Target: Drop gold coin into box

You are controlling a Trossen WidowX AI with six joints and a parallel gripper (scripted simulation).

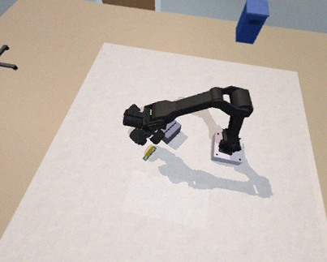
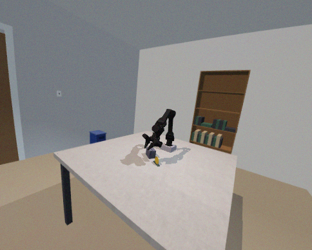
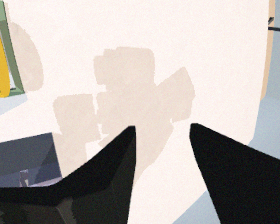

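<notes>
Now: gripper tip 7 cm past the gold coin, 7 cm to the right of it and 9 cm above it.
</notes>
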